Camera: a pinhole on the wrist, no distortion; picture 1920 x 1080 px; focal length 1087.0 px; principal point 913.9 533.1 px. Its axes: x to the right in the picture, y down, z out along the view. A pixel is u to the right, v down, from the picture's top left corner.
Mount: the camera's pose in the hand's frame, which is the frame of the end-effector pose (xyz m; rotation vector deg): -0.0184 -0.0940 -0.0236 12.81 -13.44 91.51
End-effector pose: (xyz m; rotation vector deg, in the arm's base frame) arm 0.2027 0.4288 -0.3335 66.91 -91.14 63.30
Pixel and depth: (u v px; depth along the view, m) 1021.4 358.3 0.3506
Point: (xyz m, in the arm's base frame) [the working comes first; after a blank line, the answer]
In the camera's frame: 0.0347 -0.0564 0.3506

0.3083 0.0832 -0.3524
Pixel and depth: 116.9 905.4 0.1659
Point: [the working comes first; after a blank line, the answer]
In the camera's frame: -0.1216 0.0568 0.1659

0.4565 0.3034 -0.3828
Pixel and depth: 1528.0 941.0 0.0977
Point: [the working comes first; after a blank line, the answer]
In the camera's frame: 0.0552 0.0367 0.0977

0.2716 0.3471 -0.3977
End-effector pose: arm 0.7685 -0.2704 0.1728 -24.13 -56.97 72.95
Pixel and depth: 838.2 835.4 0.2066
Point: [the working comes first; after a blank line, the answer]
In the camera's frame: -0.0144 0.0575 0.2066

0.7348 -0.4314 0.3624
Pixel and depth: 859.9 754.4 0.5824
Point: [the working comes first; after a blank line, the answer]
In the camera's frame: -0.0289 0.1186 0.5824

0.5245 -0.6119 0.6239
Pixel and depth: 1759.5 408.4 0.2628
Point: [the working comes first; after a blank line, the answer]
In the camera's frame: 0.2044 -0.0301 0.2628

0.5212 -0.3304 0.3085
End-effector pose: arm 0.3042 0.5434 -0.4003 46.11 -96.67 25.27
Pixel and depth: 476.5 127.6 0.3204
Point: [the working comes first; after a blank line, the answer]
In the camera's frame: -0.1289 -0.1195 0.3204

0.3367 0.1379 -0.4043
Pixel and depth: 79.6 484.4 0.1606
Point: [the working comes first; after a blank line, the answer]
In the camera's frame: -0.1233 -0.0072 0.1606

0.4217 0.3033 -0.4641
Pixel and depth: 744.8 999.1 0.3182
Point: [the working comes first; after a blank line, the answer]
In the camera's frame: -0.0495 0.1364 0.3182

0.3045 0.2450 -0.6479
